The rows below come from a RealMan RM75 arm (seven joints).
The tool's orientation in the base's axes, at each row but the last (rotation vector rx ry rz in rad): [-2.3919 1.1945 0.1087]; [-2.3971 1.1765 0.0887]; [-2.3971 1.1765 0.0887]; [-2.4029 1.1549 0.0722]
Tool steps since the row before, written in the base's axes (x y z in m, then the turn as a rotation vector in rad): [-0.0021 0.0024 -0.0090 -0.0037 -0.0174 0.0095]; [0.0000 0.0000 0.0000 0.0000 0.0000 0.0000]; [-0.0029 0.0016 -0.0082 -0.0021 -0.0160 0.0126]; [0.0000 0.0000 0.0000 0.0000 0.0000 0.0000]
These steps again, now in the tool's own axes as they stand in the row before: [-0.0006 0.0037 0.0088 0.0080 0.0084 -0.0165]; [0.0000 0.0000 0.0000 0.0000 0.0000 0.0000]; [-0.0009 0.0045 0.0076 0.0072 0.0052 -0.0185]; [0.0000 0.0000 0.0000 0.0000 0.0000 0.0000]
